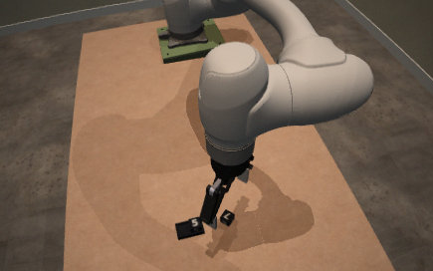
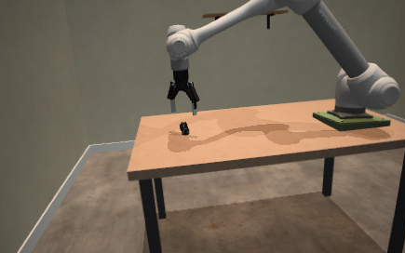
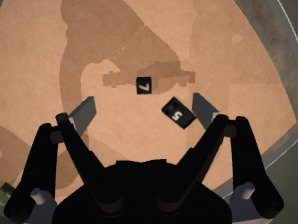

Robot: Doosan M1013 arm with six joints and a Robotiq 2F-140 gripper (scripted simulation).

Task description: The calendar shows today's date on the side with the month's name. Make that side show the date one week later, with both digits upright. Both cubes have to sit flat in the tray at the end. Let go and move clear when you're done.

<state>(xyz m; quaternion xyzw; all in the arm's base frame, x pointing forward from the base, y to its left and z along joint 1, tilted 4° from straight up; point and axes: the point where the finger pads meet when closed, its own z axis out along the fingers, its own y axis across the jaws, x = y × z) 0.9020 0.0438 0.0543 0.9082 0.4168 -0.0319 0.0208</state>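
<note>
Now: the black cube 110 mm below my hand.
</note>
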